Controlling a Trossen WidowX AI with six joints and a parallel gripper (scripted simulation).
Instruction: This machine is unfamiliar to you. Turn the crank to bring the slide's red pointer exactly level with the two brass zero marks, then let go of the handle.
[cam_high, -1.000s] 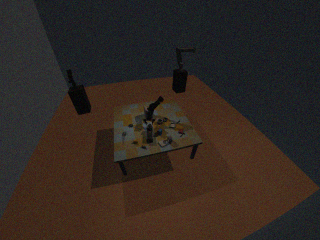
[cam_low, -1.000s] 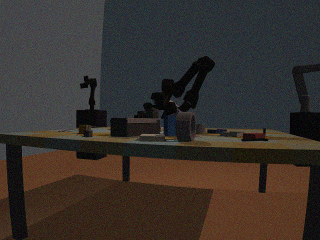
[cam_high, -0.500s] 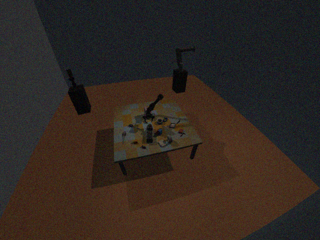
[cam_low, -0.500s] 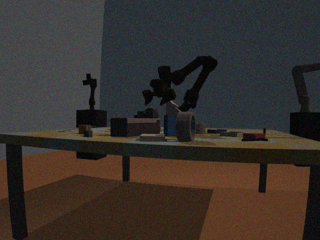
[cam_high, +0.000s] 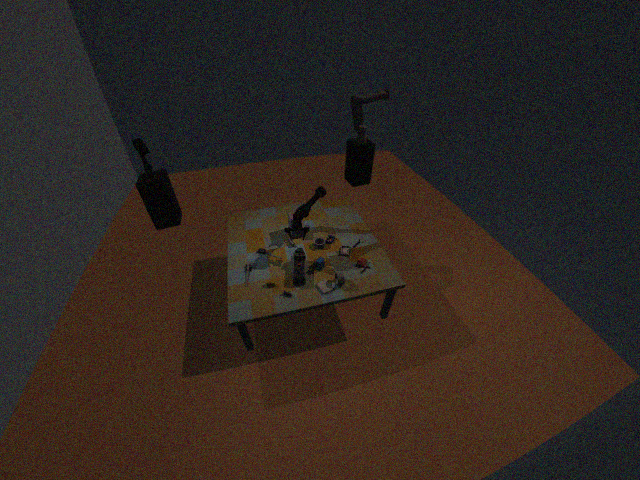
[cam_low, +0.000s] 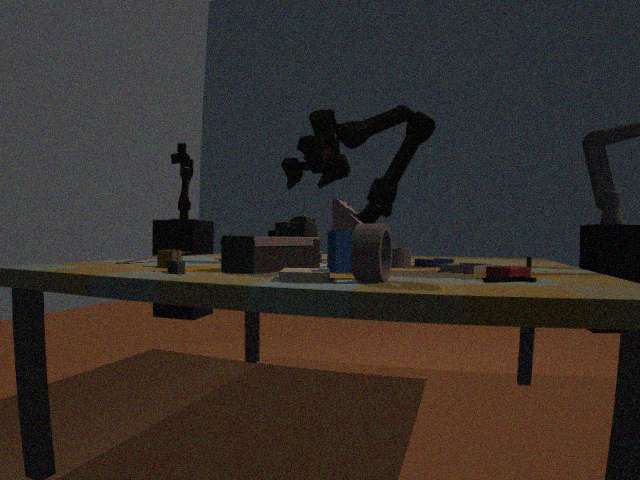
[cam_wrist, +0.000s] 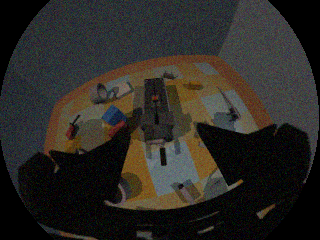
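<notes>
Now: the dark crank handle 40 mm behind my gripper tip, 20 mm to the left of it and 140 mm below it. Round my gripper tip: blue block 150 mm ahead, 130 mm to the left, 160 mm below; red pointer 140 mm ahead, 30 mm to the right, 120 mm below; yellow block 190 mm ahead, 270 mm to the right, 180 mm below.
</notes>
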